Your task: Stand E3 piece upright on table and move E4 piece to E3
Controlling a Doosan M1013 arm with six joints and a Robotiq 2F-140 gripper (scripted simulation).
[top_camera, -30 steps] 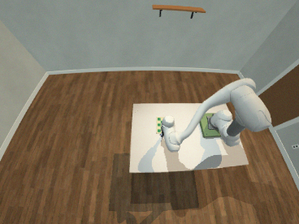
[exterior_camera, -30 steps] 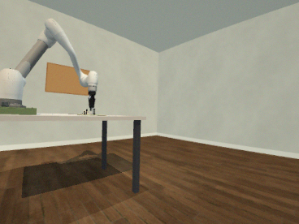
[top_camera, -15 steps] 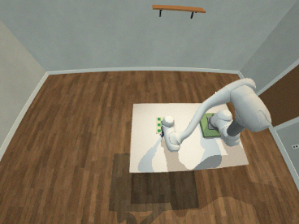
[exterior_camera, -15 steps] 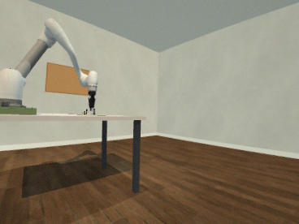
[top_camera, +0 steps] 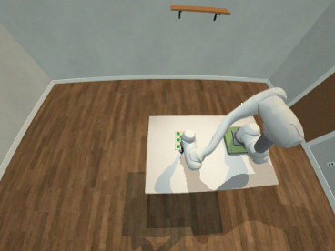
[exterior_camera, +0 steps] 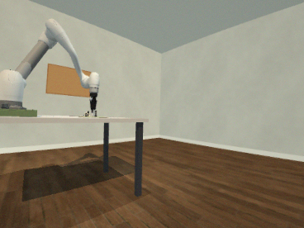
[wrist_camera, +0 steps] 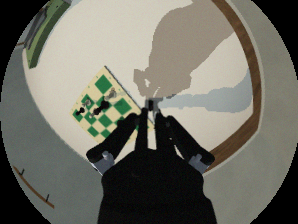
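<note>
My hand is 3 cm above the dark piece. The rest, counted from my hand: green-and-white chessboard 2 cm behind, 14 cm to the right, 4 cm below; then pale piece 7 cm behind, 7 cm to the right, 2 cm below.
</note>
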